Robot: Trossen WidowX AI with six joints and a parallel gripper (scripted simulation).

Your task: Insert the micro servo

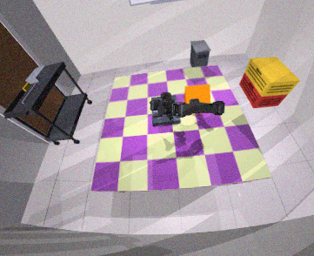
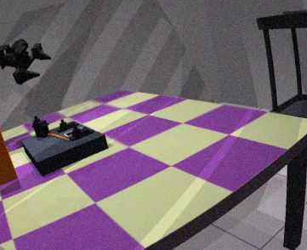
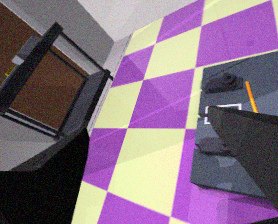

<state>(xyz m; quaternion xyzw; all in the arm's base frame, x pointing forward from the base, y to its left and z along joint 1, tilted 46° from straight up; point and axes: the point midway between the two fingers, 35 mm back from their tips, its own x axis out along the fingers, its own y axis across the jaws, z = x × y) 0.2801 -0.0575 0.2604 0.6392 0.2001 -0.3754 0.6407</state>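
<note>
The dark grey robot deck is 270 mm below my gripper tip, 140 mm to the right of it and 100 mm behind it.
</note>
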